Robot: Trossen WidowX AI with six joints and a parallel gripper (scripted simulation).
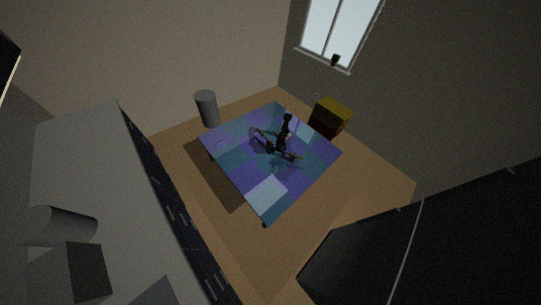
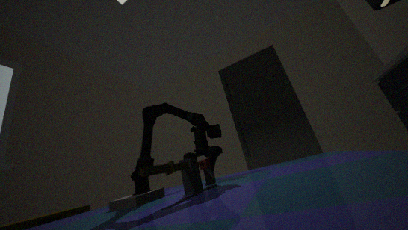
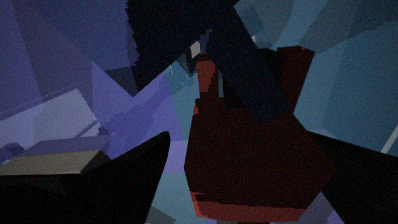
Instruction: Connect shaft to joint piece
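The red joint piece is 2 cm to the left of my gripper tip and 4 cm above it.
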